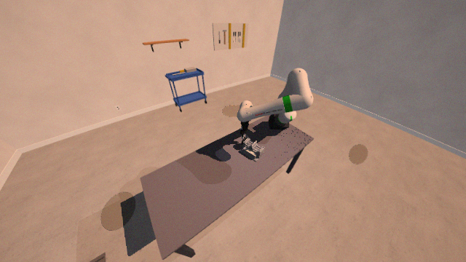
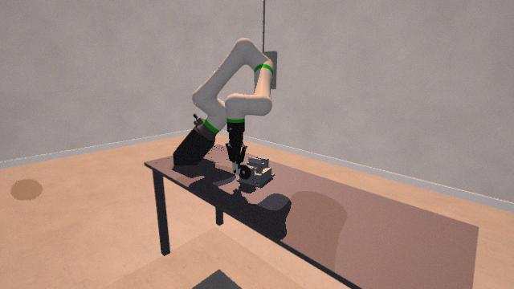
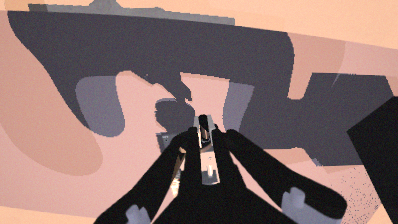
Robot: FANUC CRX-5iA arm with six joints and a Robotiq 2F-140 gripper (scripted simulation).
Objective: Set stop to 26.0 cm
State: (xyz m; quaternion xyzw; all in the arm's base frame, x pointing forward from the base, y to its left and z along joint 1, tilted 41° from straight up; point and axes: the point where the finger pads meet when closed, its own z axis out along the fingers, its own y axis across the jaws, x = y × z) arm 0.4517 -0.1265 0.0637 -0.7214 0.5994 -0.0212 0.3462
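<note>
The handwheel lies 20 mm to the left of my hand and 20 mm below it. The rest, counted from my hand: grey stop fixture (150 mm to the left, 10 mm below, 10 mm behind).
</note>
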